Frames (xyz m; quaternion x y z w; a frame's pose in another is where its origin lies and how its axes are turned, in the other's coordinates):
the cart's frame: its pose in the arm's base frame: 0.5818 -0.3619 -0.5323 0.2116 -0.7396 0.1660 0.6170
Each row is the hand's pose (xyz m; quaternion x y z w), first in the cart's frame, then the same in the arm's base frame.
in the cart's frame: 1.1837 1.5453 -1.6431 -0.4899 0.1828 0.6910 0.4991
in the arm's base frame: 0.9892 1.6643 0.9568 -0.7381 -0.4839 0.1855 0.4321
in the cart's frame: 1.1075 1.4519 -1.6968 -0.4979 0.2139 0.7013 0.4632
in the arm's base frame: 1.0942 1.6199 0.8903 -0.7634 -0.4416 0.1866 0.4329
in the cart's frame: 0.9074 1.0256 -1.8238 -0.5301 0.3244 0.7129 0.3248
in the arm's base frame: 1.4518 1.3412 0.7103 -0.8395 -0.2789 0.1704 0.4342
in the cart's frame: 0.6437 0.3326 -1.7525 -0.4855 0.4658 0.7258 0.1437
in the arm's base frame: 1.7899 0.7409 0.4272 -0.8832 -0.0531 0.2111 0.4154
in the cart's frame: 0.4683 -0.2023 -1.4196 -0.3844 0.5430 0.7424 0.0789
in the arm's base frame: 1.8126 0.1337 0.1854 -0.8597 0.0558 0.3018 0.4084
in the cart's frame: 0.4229 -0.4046 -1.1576 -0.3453 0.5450 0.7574 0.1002
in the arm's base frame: 1.7034 -0.1672 0.0895 -0.8425 0.0446 0.3439 0.4122
